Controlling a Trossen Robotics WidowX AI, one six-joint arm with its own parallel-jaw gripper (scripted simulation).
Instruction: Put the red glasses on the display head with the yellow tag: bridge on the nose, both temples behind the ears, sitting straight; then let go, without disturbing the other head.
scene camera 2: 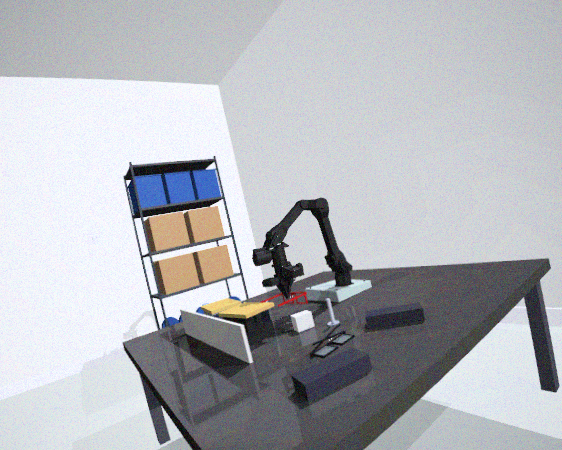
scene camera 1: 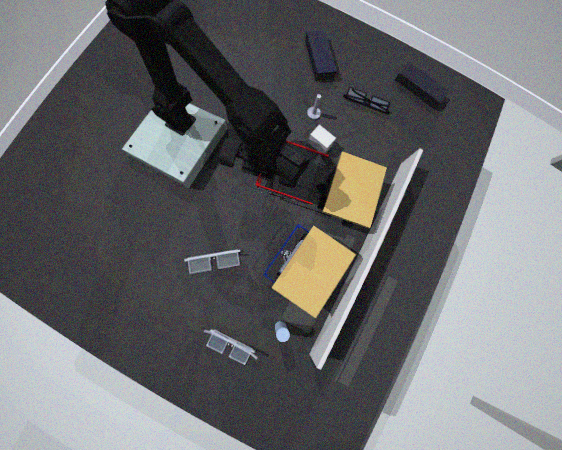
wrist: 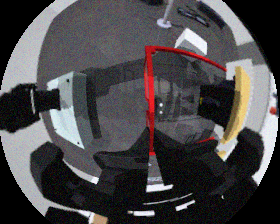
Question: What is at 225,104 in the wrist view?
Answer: A display head.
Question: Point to a display head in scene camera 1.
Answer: At 351,192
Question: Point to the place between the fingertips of my gripper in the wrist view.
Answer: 149,129
